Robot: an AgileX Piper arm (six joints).
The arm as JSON. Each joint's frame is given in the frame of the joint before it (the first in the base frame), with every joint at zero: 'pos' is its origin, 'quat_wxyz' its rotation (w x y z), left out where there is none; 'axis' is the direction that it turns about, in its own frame. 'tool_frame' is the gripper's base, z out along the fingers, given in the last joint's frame.
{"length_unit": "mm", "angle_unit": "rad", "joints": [
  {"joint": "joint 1", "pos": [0.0, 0.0, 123.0], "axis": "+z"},
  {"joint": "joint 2", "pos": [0.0, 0.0, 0.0], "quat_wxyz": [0.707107, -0.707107, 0.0, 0.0], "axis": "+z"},
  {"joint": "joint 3", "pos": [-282.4, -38.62, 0.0], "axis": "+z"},
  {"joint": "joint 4", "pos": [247.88, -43.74, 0.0], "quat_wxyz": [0.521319, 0.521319, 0.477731, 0.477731], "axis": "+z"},
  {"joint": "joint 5", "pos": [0.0, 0.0, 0.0], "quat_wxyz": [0.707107, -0.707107, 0.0, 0.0], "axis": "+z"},
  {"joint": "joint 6", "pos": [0.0, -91.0, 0.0], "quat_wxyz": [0.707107, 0.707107, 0.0, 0.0], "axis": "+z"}
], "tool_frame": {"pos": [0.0, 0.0, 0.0]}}
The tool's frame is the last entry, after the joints.
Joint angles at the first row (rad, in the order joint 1, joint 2, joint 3, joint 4, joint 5, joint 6):
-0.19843, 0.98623, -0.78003, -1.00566, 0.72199, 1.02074
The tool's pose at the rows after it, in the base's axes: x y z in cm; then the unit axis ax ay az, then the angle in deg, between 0 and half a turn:
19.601, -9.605, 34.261, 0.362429, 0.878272, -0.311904, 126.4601
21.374, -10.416, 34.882, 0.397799, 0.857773, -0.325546, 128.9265
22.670, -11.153, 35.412, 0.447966, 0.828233, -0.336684, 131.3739
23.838, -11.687, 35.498, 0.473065, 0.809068, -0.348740, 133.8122
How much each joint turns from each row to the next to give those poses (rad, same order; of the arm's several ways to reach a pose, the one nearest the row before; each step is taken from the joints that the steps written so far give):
0.00002, 0.08826, -0.09142, -0.03212, 0.06539, 0.07741
0.00001, 0.09067, -0.08953, -0.00688, 0.07951, 0.04293
-0.00001, 0.07608, -0.08349, 0.00024, 0.09759, 0.06229
0.00000, 0.06433, -0.06102, -0.00002, 0.06887, 0.02822

